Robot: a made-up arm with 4 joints.
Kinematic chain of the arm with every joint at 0, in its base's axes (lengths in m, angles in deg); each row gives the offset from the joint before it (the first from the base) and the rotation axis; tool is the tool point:
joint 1: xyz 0 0 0.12 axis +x
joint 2: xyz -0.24 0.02 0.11 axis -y
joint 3: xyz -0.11 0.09 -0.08 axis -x
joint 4: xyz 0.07 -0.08 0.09 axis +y
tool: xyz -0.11 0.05 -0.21
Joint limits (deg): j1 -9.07..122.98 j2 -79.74..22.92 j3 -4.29..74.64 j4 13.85..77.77
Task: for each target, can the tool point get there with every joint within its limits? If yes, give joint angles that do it. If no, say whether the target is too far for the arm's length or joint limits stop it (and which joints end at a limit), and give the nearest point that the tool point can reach.
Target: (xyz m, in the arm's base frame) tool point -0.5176 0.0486 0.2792
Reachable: yes | joints 38.56 11.03 27.43 68.88
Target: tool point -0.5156 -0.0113 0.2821
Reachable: yes | joints 43.22 -4.76 18.49 56.77
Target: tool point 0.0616 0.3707 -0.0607
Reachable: no: joint limits stop it (at a limit: joint 2, joint 3, joint 4) | nearest point -0.3555 0.1352 0.0541 | short by 0.493 m
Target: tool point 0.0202 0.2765 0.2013
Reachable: no: joint limits stop it (at a limit: joint 1, joint 2, joint 4) | nearest point -0.2263 0.2318 0.4732 | short by 0.370 m
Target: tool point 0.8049 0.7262 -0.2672
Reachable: no: too far | nearest point -0.3555 0.1327 0.0492 | short by 1.341 m
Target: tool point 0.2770 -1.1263 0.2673
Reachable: no: too far | nearest point -0.2287 -0.4207 0.1750 | short by 0.873 m
